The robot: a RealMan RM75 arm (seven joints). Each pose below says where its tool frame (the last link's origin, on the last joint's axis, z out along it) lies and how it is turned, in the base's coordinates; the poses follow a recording.
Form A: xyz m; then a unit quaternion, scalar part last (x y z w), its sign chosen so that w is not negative.
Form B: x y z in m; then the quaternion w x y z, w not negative. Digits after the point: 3 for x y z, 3 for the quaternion.
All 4 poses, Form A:
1: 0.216 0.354 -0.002 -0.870 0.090 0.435 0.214
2: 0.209 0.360 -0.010 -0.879 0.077 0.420 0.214
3: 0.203 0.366 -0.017 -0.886 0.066 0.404 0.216
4: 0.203 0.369 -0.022 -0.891 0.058 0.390 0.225
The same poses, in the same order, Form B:
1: 0.216 0.354 -0.002 0.214 -0.870 0.090 0.435
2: 0.209 0.360 -0.010 0.214 -0.879 0.077 0.420
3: 0.203 0.366 -0.017 0.216 -0.886 0.066 0.404
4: 0.203 0.369 -0.022 0.225 -0.891 0.058 0.390
